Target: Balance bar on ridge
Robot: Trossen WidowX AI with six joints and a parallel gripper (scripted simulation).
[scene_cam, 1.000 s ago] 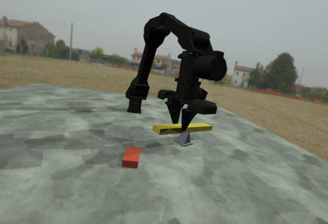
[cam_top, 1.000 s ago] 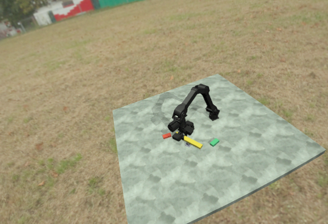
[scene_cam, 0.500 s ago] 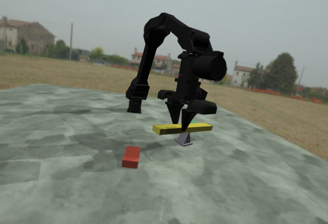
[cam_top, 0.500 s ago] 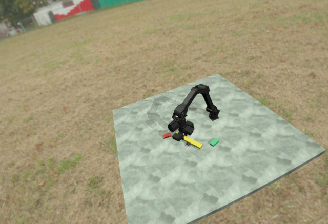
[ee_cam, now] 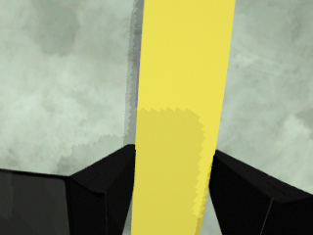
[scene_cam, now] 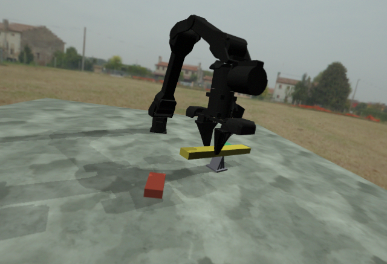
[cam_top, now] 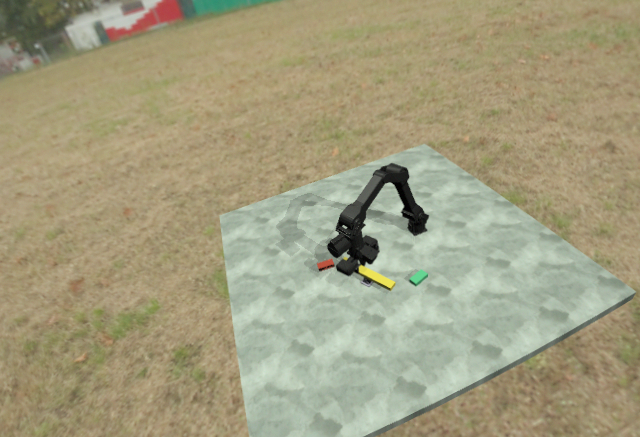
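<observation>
Now: gripper tip 20 mm to the right of the bar and 10 mm past it. The rest, counted from my gripper tip: green block (190 mm behind, 110 mm to the left, 40 mm below); then red block (130 mm to the right, 110 mm ahead, 40 mm below).
</observation>
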